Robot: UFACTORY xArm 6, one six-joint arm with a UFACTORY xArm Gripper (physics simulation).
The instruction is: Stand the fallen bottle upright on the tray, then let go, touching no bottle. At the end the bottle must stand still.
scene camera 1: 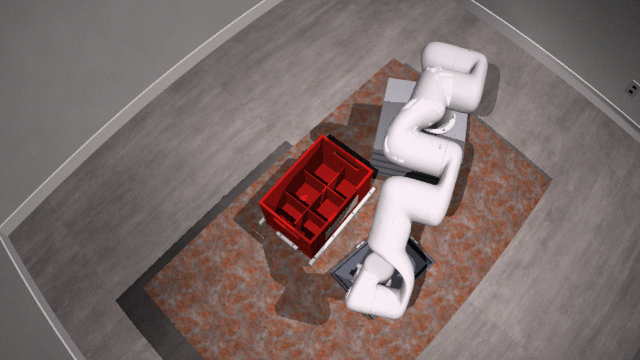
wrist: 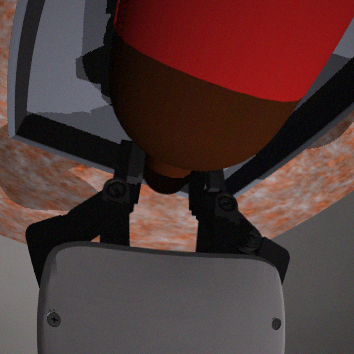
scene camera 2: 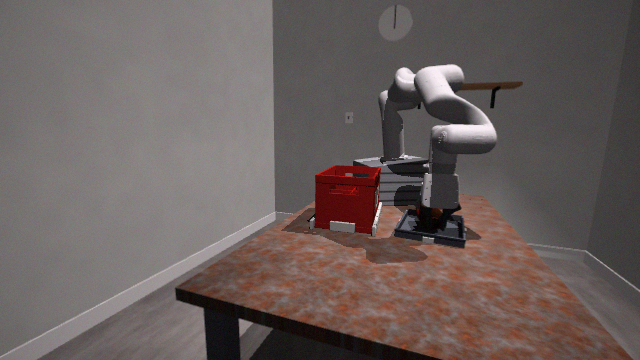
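Seen in the pictures: gripper, fingertip midpoint: [scene camera 2: 434, 229]; arm's base at its link origin: [scene camera 2: 394, 158].
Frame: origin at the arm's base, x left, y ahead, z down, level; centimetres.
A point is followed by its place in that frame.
Note:
The bottle [scene camera 2: 434, 214] @(x 14.3, y 47.2, z 12.4 cm) [wrist: 225, 60] @(x 13.0, y 41.7, z 10.9 cm) has a red label and a dark brown shoulder and neck. It is over the dark grey tray [scene camera 1: 350, 265] @(x 5.9, y 47.4, z 18.3 cm) [scene camera 2: 450, 242] @(x 18.1, y 55.5, z 17.8 cm) [wrist: 60, 65] @(x 6.5, y 47.6, z 18.3 cm), not upright, its neck toward my gripper; its exact tilt is hard to tell. My gripper [scene camera 2: 440, 220] @(x 14.5, y 49.7, z 16.2 cm) [wrist: 170, 141] @(x 14.5, y 49.7, z 16.2 cm) is shut on the bottle's neck, one black finger on each side in the wrist view. The arm hides the gripper and the bottle in scene camera 1. The bottle's far end is outside the wrist view, and the fingers hide much of it in scene camera 2.
A red crate [scene camera 1: 286, 229] @(x -13.0, y 53.2, z 6.9 cm) [scene camera 2: 345, 210] @(x -12.4, y 53.2, z 12.1 cm) with inner dividers stands beside the tray, with white rails [scene camera 1: 345, 225] @(x -2.9, y 39.1, z 16.5 cm) [scene camera 2: 342, 227] @(x -13.0, y 54.4, z 17.3 cm) along its base. The arm's grey base block [scene camera 1: 395, 90] @(x -15.4, y -1.0, z 1.6 cm) [scene camera 2: 410, 185] @(x 7.9, y 11.9, z 10.2 cm) stands behind. The tray and crate rest on a rust-and-grey table [scene camera 1: 225, 285] @(x -18.7, y 76.6, z 18.8 cm) [scene camera 2: 400, 295] @(x 4.9, y 84.9, z 18.8 cm).

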